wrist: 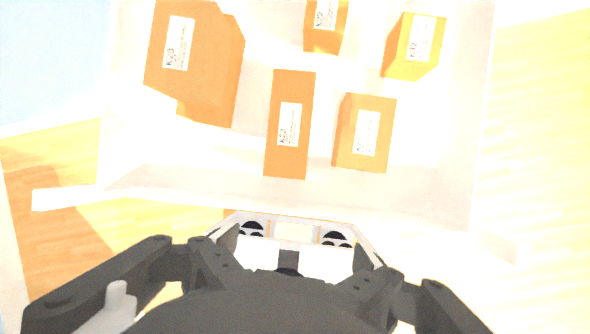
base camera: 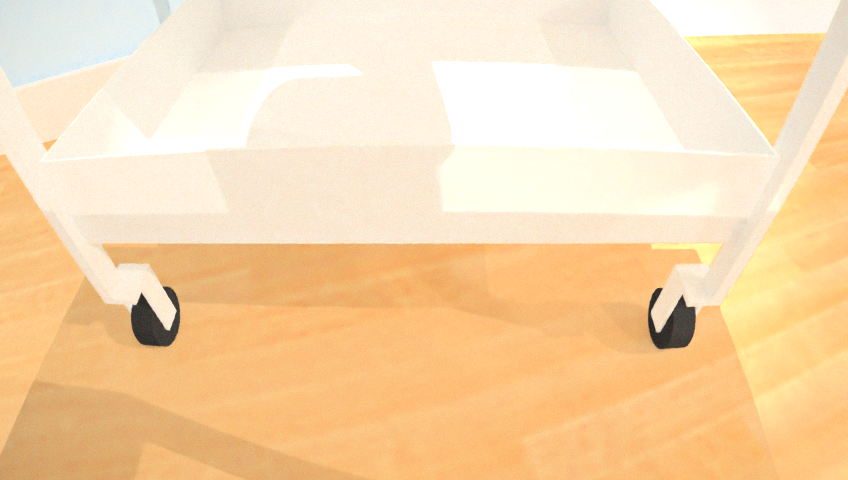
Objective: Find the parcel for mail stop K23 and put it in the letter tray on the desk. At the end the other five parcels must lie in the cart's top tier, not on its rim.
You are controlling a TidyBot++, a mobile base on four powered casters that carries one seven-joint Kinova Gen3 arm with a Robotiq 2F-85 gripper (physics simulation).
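Places are measured from the arm's base along level axes (x down, y ahead, z right), in centimetres.
Where they show: gripper, fingertip midpoint: (wrist: 294,245).
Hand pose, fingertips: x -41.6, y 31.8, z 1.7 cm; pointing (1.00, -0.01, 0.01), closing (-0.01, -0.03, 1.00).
Each offset is from my fingertips to the top centre of the thing. "*": to the spot under its first point.
In the wrist view the cart's top tier {* dx +12.1, dy +14.8, dz +18.5 cm} (wrist: 457,110) holds orange and yellow parcels. A narrow parcel {* dx +9.8, dy +6.0, dz -2.3 cm} (wrist: 285,162) in the middle has a blurred label that looks like K23, but its digits are unsure. A parcel {dx +10.0, dy +10.5, dz +6.9 cm} (wrist: 382,150) right of it has a blurred label starting K2. A yellow parcel {dx +10.0, dy +22.1, dz +12.0 cm} (wrist: 420,37) at the upper right seems marked K32. Another parcel {dx +10.0, dy +24.8, dz +0.7 cm} (wrist: 325,40) is cut off at the top edge. A large parcel {dx +4.8, dy +16.5, dz -13.5 cm} (wrist: 207,75) at the left has an unclear label; an edge below it may be another parcel. My gripper (wrist: 294,245) is open and empty, nearer the robot than the parcels.
In the base camera the cart's lower tier {* dx +63.7, dy +0.0, dz -6.1 cm} (base camera: 333,184) spans the view, with black casters (base camera: 154,316) (base camera: 672,318) and white posts (base camera: 803,101) at both sides. My white base (wrist: 320,260) shows between the fingers. The letter tray and desk do not show clearly.
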